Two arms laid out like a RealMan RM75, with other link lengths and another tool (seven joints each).
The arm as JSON. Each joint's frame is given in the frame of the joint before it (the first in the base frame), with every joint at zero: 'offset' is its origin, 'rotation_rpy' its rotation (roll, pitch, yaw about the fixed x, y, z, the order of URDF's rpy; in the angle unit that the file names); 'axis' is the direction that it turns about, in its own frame. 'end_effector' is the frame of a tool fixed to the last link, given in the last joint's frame.
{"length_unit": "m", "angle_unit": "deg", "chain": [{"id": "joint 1", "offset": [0.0, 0.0, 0.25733], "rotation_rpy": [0.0, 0.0, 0.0], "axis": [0.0, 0.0, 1.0]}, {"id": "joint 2", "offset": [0.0, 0.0, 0.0], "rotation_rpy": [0.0, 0.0, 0.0], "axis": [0.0, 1.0, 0.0]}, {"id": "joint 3", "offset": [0.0, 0.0, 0.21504], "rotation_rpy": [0.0, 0.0, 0.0], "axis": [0.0, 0.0, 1.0]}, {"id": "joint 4", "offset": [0.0, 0.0, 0.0], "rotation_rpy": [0.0, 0.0, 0.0], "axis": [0.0, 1.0, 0.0]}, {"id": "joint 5", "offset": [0.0, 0.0, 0.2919], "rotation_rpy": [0.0, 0.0, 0.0], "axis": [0.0, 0.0, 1.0]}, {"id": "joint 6", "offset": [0.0, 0.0, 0.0], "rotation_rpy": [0.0, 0.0, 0.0], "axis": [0.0, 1.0, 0.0]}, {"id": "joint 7", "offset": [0.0, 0.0, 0.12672], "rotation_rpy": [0.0, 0.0, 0.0], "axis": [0.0, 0.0, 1.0]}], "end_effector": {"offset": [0.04, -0.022, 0.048], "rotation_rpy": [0.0, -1.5, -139.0]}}
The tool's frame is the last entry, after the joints.
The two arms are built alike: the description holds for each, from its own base.
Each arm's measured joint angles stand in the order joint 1, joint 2, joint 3, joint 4, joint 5, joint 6, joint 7.
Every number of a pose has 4 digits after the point.
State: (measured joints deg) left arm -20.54 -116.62 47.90 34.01 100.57 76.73 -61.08; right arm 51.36 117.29 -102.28 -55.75 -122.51 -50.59 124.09
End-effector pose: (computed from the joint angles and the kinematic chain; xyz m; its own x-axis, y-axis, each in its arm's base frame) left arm -0.3121 0.3987 0.0427 -0.9220 0.3756 -0.0937 0.2388 0.7424 0.6259; right arm 0.0651 0.4682 -0.1170 -0.7345 0.6632 0.1442 0.6721 0.6813 0.2900
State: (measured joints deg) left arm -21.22 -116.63 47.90 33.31 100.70 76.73 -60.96; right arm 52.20 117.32 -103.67 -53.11 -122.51 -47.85 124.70
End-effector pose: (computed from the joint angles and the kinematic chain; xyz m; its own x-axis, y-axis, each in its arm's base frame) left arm -0.3094 0.4003 0.0393 -0.9196 0.3799 -0.1000 0.2407 0.7460 0.6210; right arm 0.0741 0.4718 -0.1232 -0.7282 0.6688 0.1502 0.6766 0.6663 0.3136
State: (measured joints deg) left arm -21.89 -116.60 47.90 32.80 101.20 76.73 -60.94; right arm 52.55 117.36 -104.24 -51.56 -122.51 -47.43 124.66
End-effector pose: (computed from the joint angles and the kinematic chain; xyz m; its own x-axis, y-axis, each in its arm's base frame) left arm -0.3068 0.4019 0.0361 -0.9174 0.3848 -0.1019 0.2470 0.7510 0.6124; right arm 0.0822 0.4717 -0.1264 -0.7238 0.6763 0.1366 0.6779 0.6601 0.3236
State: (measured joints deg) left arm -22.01 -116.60 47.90 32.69 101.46 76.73 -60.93; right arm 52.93 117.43 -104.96 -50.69 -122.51 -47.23 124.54
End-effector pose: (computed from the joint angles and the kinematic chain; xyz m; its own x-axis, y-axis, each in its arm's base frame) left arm -0.3066 0.4018 0.0350 -0.9172 0.3854 -0.1013 0.2494 0.7533 0.6086; right arm 0.0854 0.4705 -0.1298 -0.7273 0.6755 0.1216 0.6715 0.6637 0.3296
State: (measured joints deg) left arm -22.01 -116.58 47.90 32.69 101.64 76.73 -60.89; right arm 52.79 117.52 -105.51 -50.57 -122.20 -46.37 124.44
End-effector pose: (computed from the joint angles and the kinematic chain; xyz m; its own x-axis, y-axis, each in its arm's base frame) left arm -0.3069 0.4016 0.0347 -0.9172 0.3859 -0.0993 0.2517 0.7542 0.6065; right arm 0.0857 0.4700 -0.1322 -0.7291 0.6724 0.1274 0.6705 0.6647 0.3296
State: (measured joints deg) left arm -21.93 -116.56 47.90 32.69 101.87 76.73 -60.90; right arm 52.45 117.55 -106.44 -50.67 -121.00 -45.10 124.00
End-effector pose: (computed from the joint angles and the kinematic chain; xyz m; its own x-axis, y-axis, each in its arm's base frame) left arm -0.3078 0.4009 0.0343 -0.9180 0.3844 -0.0975 0.2526 0.7562 0.6036; right arm 0.0846 0.4684 -0.1362 -0.7313 0.6676 0.1397 0.6712 0.6681 0.3210
